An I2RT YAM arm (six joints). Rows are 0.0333 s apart.
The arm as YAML. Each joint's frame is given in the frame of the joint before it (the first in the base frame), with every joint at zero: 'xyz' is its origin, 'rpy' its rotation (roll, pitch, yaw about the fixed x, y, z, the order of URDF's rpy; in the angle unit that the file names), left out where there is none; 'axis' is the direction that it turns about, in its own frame. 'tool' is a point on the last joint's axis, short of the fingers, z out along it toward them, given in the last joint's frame.
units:
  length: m
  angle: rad
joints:
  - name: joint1
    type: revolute
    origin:
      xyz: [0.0, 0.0, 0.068]
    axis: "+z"
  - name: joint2
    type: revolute
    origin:
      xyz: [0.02, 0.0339, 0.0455]
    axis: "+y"
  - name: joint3
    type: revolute
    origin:
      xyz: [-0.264, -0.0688, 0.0]
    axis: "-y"
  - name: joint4
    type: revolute
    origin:
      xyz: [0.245, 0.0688, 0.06]
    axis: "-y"
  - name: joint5
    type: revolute
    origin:
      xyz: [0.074, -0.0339, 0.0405]
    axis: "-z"
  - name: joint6
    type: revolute
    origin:
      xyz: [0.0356, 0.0, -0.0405]
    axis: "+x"
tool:
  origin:
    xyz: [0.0, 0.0, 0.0]
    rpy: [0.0, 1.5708, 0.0]
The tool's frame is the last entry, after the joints.
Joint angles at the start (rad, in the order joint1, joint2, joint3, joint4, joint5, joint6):
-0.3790, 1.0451, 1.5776, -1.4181, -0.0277, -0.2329
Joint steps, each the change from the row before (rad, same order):
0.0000, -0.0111, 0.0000, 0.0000, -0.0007, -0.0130
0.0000, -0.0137, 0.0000, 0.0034, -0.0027, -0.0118
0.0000, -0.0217, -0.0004, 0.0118, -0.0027, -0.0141
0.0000, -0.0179, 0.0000, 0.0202, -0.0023, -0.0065
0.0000, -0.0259, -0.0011, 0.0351, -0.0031, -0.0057
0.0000, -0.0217, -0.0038, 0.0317, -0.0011, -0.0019
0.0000, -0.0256, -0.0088, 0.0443, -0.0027, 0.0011
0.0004, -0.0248, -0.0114, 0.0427, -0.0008, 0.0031
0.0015, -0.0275, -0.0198, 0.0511, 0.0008, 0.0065
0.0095, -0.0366, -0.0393, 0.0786, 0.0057, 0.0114
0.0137, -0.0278, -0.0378, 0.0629, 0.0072, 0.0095
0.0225, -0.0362, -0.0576, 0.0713, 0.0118, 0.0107
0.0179, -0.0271, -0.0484, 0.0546, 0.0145, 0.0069
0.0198, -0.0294, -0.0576, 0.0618, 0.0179, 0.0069
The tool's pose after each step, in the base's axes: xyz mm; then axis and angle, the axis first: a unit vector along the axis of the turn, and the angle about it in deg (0 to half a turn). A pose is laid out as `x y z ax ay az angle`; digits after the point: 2 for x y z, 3 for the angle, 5 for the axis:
124.80 -48.61 434.36 0.06106 0.99335 -0.09758 141.619
121.00 -47.00 436.14 0.05455 0.99336 -0.10134 140.714
115.43 -44.68 439.22 0.04669 0.99300 -0.10853 138.966
111.50 -43.02 442.58 0.04258 0.99237 -0.11567 136.917
106.13 -40.76 447.61 0.03837 0.99120 -0.12665 133.687
101.88 -39.03 451.31 0.03654 0.99002 -0.13613 131.027
97.61 -37.23 455.24 0.03557 0.98854 -0.14670 127.705
93.59 -35.55 458.35 0.03587 0.98698 -0.15679 124.668
90.07 -34.03 460.41 0.03766 0.98521 -0.16714 121.475
87.60 -32.31 460.96 0.03921 0.98296 -0.17961 117.317
86.97 -30.99 459.66 0.03881 0.98161 -0.18689 114.366
86.94 -29.23 454.58 0.03661 0.98073 -0.19191 111.515
87.66 -28.28 449.32 0.03625 0.97975 -0.19693 109.666
89.21 -27.51 442.29 0.03661 0.97860 -0.20247 107.809

